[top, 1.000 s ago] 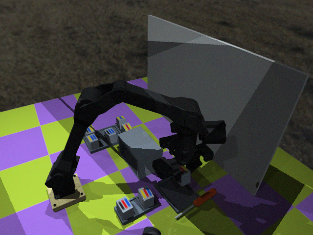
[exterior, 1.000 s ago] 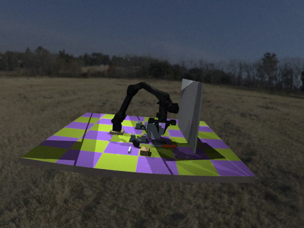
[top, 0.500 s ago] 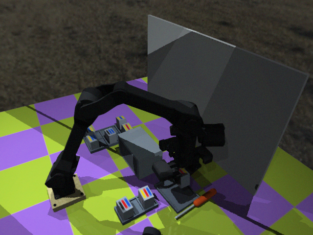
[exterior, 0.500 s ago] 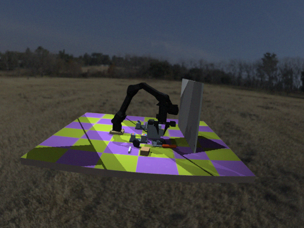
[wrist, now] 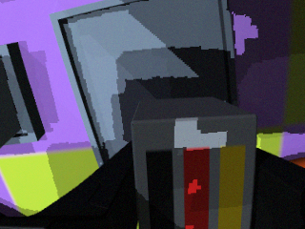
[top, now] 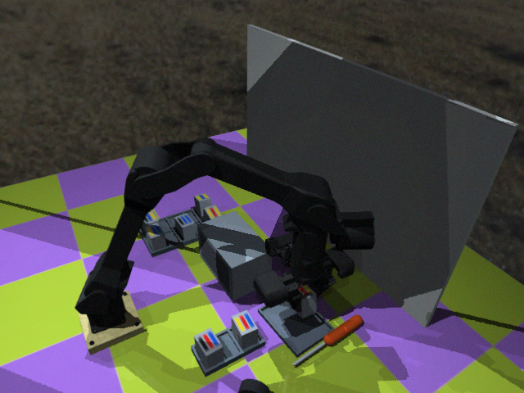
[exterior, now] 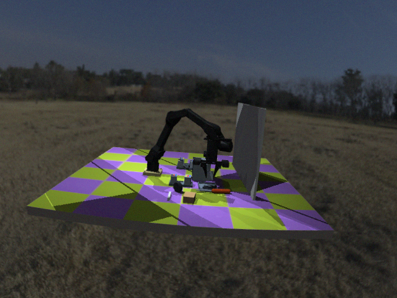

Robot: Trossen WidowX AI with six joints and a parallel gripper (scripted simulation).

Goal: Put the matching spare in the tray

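The flat dark tray is 5 cm below my gripper tip and 1 cm behind it. Also, from my gripper tip: rack: 15 cm behind, 5 cm below, 1 cm to the left; then grey mounted unit: 20 cm to the left, 6 cm behind; then brown box: 20 cm to the right, 9 cm behind, 4 cm below.
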